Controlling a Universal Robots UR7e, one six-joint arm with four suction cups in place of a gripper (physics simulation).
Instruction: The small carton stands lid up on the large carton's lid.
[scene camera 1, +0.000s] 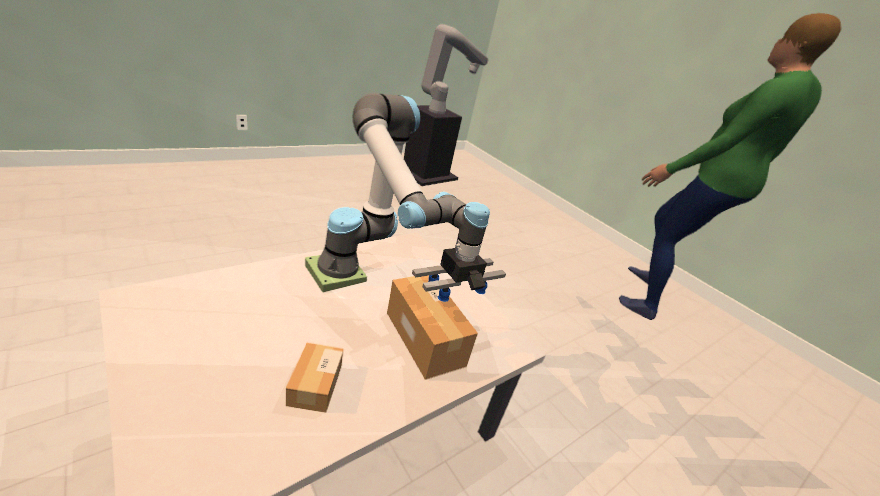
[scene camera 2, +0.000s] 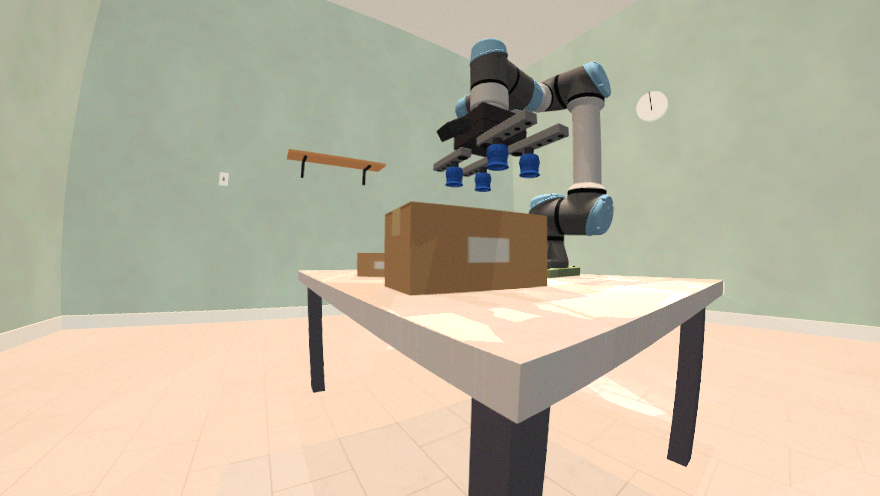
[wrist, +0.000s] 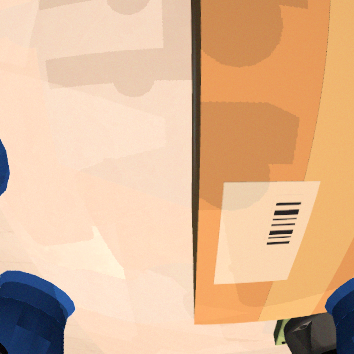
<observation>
My suction head (scene camera 2: 497, 154) carries nothing. The cup is 16 cm from the middle of a large carton (scene camera 2: 430, 249), above it. The table carries a small carton (scene camera 1: 312, 383).
The large carton shows as well in scene camera 1 (scene camera 1: 440, 339) and in the wrist view (wrist: 264, 88). My suction head also shows in the wrist view (wrist: 41, 308). The wrist view does not show the small carton: it is out of frame.
</observation>
